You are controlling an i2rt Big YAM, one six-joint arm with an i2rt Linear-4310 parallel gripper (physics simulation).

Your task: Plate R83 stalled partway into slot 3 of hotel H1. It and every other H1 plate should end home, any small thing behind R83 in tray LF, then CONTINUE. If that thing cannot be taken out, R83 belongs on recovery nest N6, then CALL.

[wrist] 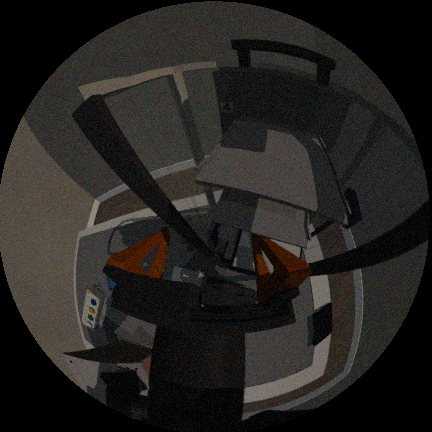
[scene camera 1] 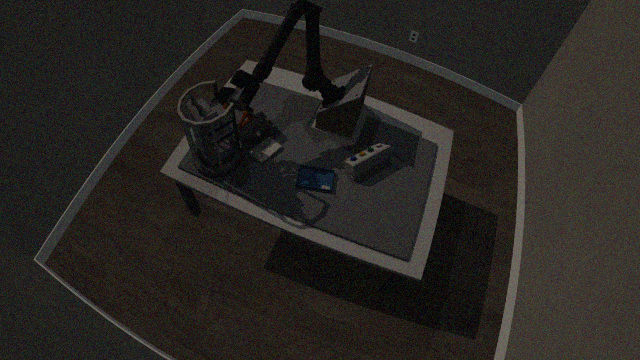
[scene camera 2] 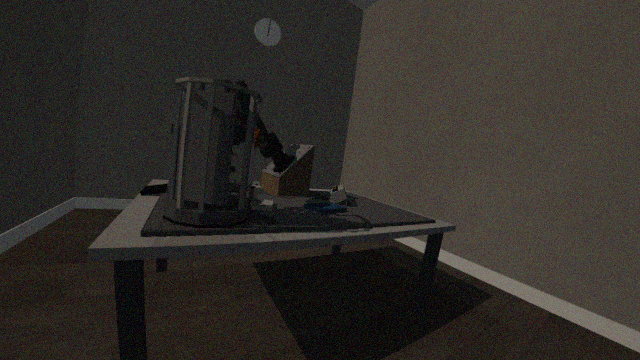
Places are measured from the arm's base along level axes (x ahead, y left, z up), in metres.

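Where they show: gripper, fingertip midpoint: (wrist: 209,231) (scene camera 1: 230,124) (scene camera 2: 239,146); arm's base, origin of the base link: (scene camera 1: 334,97) (scene camera 2: 284,164).
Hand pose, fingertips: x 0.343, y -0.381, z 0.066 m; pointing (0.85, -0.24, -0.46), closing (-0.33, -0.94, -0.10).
Things, the pixels of their top centre, and the offset from my fingertips. "spot": a spot on its surface instead.
- Hotel H1, middle of its top: (scene camera 2: 221,84) (scene camera 1: 204,97) 0.087 m right, 0.023 m ahead, 0.172 m up
- wide grey plate, surface spot: (wrist: 266,169) spot: 0.046 m right, 0.008 m back, 0.078 m up
- blue tray, middle of its top: (scene camera 2: 326,205) (scene camera 1: 315,177) 0.386 m left, 0.029 m ahead, 0.200 m down
- button box, middle of its top: (scene camera 1: 370,153) (wrist: 84,309) (scene camera 2: 339,185) 0.596 m left, 0.117 m back, 0.134 m down
- low nest with a pale label, surface spot: (scene camera 1: 266,150) spot: 0.137 m left, 0.052 m back, 0.204 m down
Hotel H1 (scene camera 1: 180,107) (scene camera 2: 183,143) is a tall round rack at the table's left end. My gripper (scene camera 1: 234,111) (scene camera 2: 256,137) (wrist: 209,231) has orange fingers and is open and empty. It is at the hotel's open side, high up. In the wrist view, a wide grey plate (wrist: 266,169) sticks out just under the slot marked 4, with another grey plate (wrist: 282,223) below it. My fingers stand to either side below these plates. I cannot tell which plate is R83, and I see no small thing behind it. The blue tray (scene camera 1: 316,178) (scene camera 2: 326,208) lies mid-table.
A button box (scene camera 1: 368,155) (scene camera 2: 338,194) (wrist: 92,308) with coloured buttons stands right of the tray. A wedge-shaped block (scene camera 1: 343,103) (scene camera 2: 290,171) carries the arm's base. A low nest with a pale label (scene camera 1: 266,150) lies beside the hotel. The table's pale rim (scene camera 1: 426,232) (scene camera 2: 283,237) borders the dark mat.
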